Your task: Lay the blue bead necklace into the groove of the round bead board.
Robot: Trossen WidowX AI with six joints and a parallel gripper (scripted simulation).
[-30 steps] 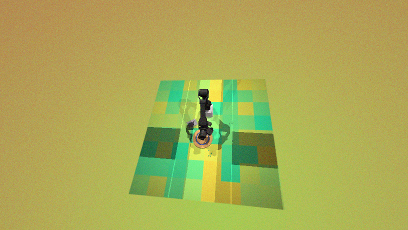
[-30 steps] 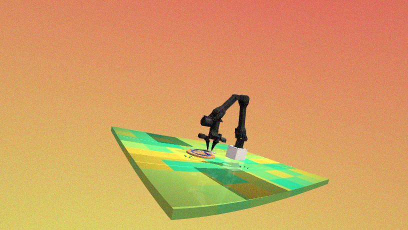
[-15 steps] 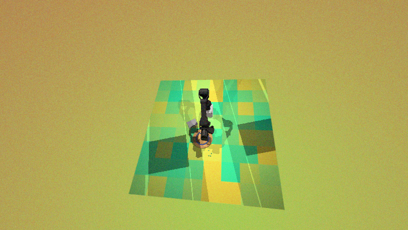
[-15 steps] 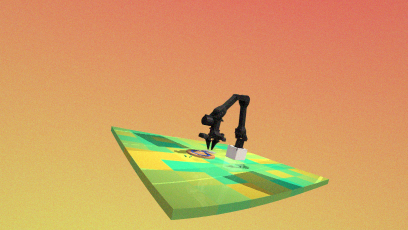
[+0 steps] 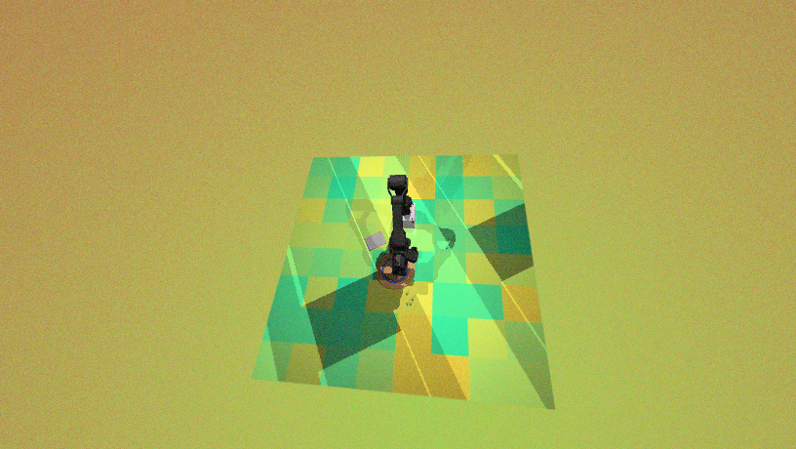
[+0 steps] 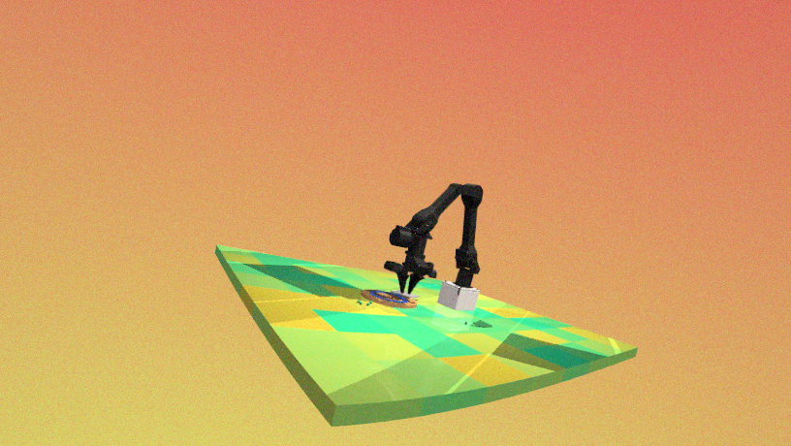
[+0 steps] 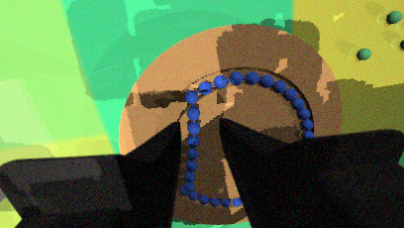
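The round bead board lies 20 mm ahead of my gripper tip, 50 mm to the right of it and 30 mm below it. The rest, counted from my gripper tip: flat grey piece (150 mm behind, 150 mm to the right, 40 mm below).
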